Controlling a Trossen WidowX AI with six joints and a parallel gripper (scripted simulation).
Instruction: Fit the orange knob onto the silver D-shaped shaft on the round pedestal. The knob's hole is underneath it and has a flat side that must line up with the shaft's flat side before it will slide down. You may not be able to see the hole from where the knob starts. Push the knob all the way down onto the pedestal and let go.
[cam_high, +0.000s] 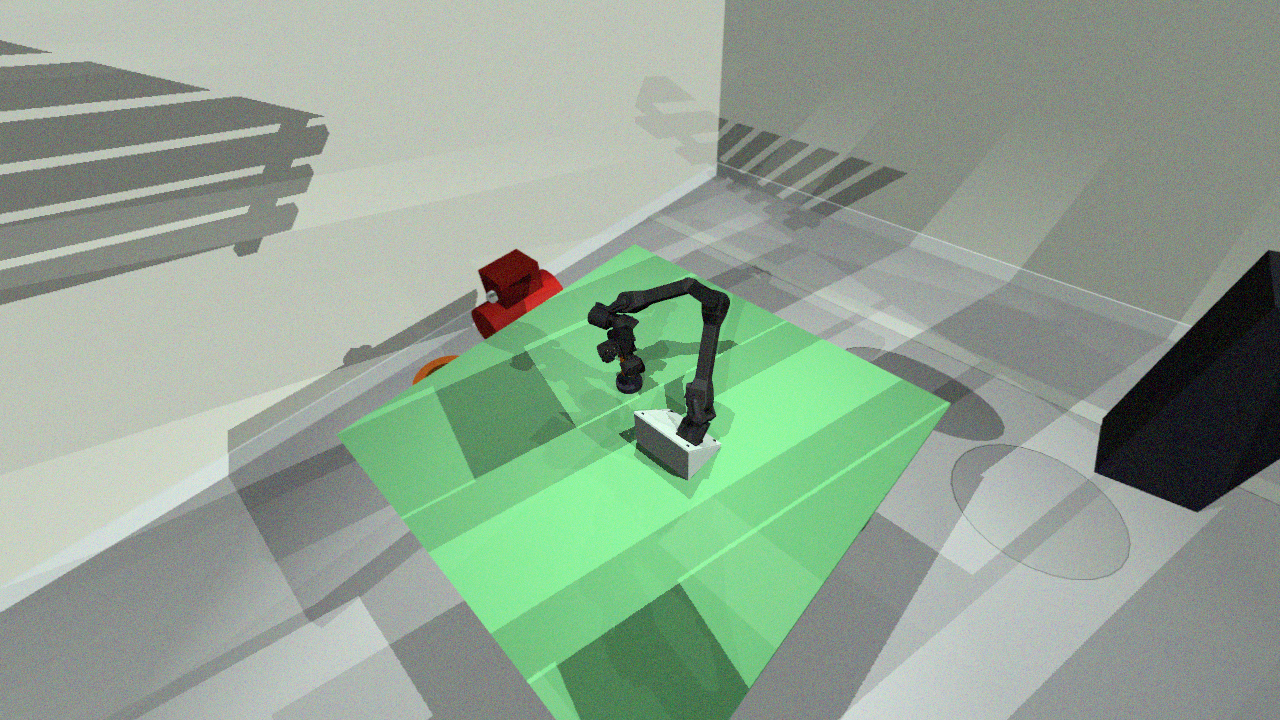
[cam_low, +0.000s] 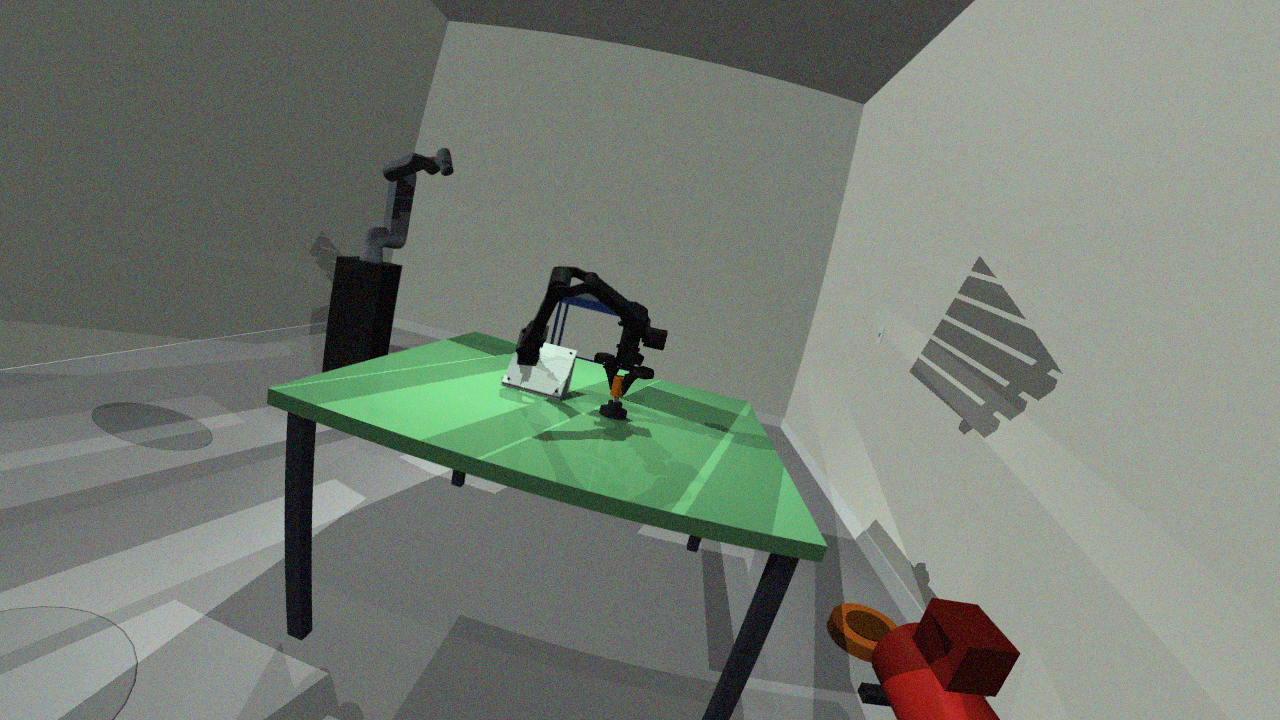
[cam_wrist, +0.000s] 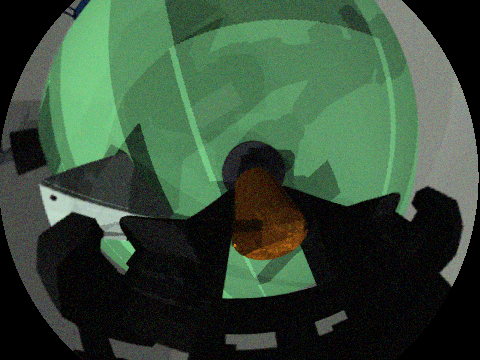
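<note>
The dark round pedestal lies 40 mm below my gripper tip. Round my gripper tip: orange knob (30 mm above).
</note>
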